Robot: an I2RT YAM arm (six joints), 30 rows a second.
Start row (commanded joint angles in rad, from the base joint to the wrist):
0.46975, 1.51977, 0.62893, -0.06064, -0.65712, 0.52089
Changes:
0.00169, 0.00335, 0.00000, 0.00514, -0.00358, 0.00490
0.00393, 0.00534, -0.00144, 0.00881, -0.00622, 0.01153
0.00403, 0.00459, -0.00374, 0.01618, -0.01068, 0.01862
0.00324, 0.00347, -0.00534, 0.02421, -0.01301, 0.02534
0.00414, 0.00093, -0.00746, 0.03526, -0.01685, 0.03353
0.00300, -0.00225, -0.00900, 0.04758, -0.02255, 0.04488
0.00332, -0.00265, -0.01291, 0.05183, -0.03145, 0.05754
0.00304, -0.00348, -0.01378, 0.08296, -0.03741, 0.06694
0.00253, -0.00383, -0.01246, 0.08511, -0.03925, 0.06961
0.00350, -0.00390, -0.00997, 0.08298, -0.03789, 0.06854
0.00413, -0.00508, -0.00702, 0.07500, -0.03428, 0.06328
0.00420, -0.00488, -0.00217, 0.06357, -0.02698, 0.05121
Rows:
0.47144, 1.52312, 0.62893, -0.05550, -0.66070, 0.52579
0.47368, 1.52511, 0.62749, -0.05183, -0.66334, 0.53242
0.47378, 1.52436, 0.62519, -0.04446, -0.66780, 0.53951
0.47299, 1.52324, 0.62359, -0.03643, -0.67013, 0.54623
0.47389, 1.52070, 0.62147, -0.02538, -0.67397, 0.55442
0.47275, 1.51752, 0.61993, -0.01306, -0.67967, 0.56577
0.47307, 1.51712, 0.61602, -0.00881, -0.68857, 0.57843
0.47279, 1.51629, 0.61515, 0.02232, -0.69453, 0.58783
0.47228, 1.51594, 0.61647, 0.02447, -0.69637, 0.59050
0.47325, 1.51587, 0.61896, 0.02234, -0.69501, 0.58943
0.47388, 1.51469, 0.62191, 0.01436, -0.69140, 0.58417
0.47395, 1.51489, 0.62676, 0.00293, -0.68410, 0.57210

